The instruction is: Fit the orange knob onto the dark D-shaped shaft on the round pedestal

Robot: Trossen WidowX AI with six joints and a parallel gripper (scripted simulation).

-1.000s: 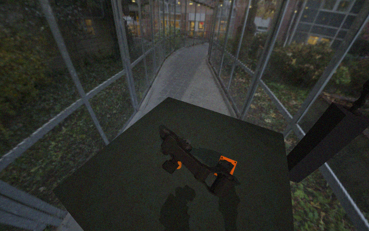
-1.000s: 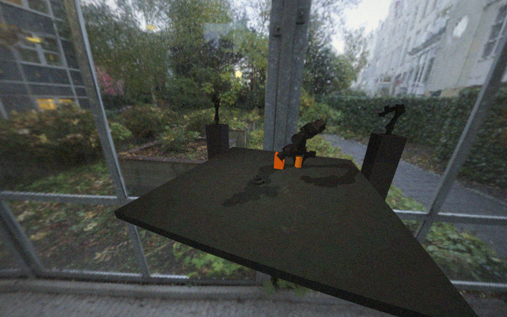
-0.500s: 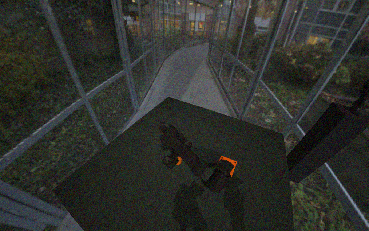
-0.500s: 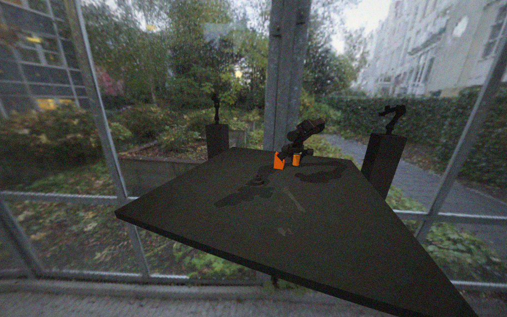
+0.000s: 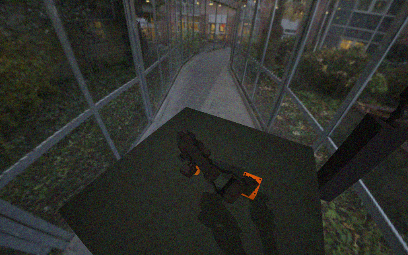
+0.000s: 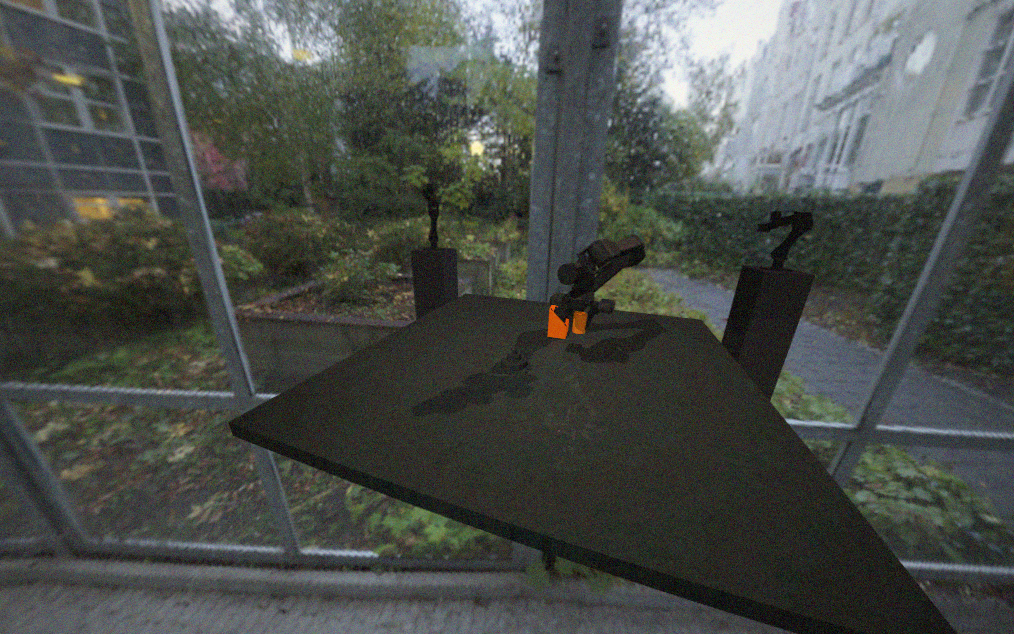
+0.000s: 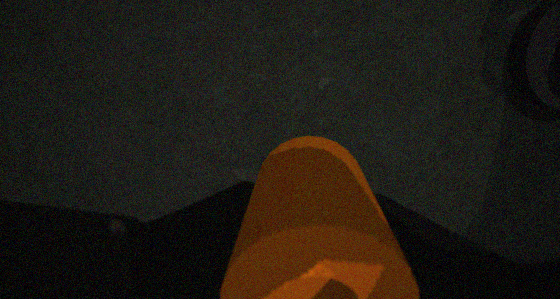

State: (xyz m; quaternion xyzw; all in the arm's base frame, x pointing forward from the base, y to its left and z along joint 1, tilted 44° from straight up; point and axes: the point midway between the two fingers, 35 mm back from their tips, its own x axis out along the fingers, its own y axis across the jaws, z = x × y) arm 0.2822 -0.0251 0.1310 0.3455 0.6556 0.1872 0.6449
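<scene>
The dark shaft lies 3 cm ahead of my gripper tip, 20 cm to the right of it and 11 cm below it. The rest, counted from my gripper tip: orange knob: 2 cm above.
</scene>
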